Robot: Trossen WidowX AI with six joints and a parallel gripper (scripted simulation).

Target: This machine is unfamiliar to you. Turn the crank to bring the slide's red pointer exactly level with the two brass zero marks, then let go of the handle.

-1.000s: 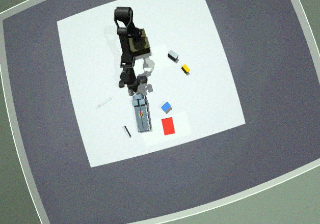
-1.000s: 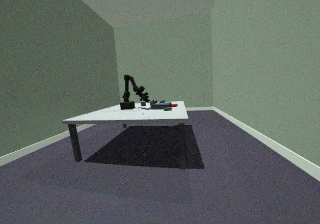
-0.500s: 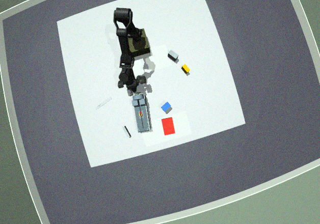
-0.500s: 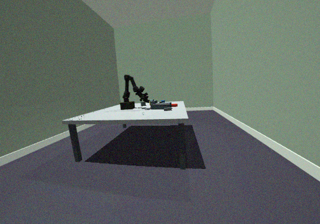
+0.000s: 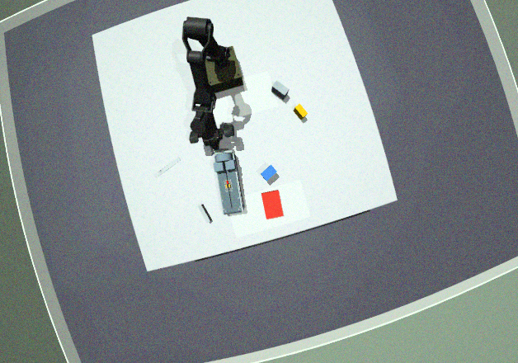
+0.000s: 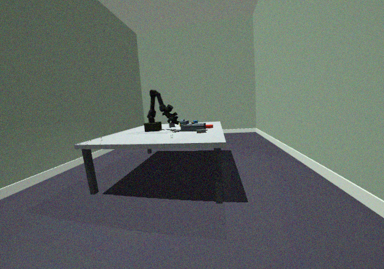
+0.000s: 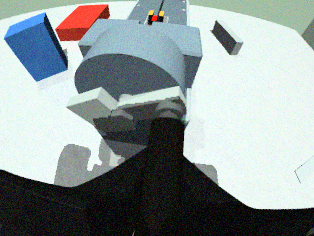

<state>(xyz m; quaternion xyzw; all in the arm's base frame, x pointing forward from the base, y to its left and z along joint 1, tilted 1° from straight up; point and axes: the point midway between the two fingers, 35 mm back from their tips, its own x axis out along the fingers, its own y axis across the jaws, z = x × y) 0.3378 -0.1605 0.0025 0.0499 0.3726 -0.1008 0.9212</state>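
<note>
Now: gripper tip 150 mm short of the red pointer, 10 mm to the left of it and 10 mm below it. From my gripper tip the other things lie so: blue block 180 mm ahead, 170 mm to the left, 30 mm below; crank handle 20 mm behind, 30 mm above; pale strip 30 mm behind, 270 mm to the right, 80 mm below.
</note>
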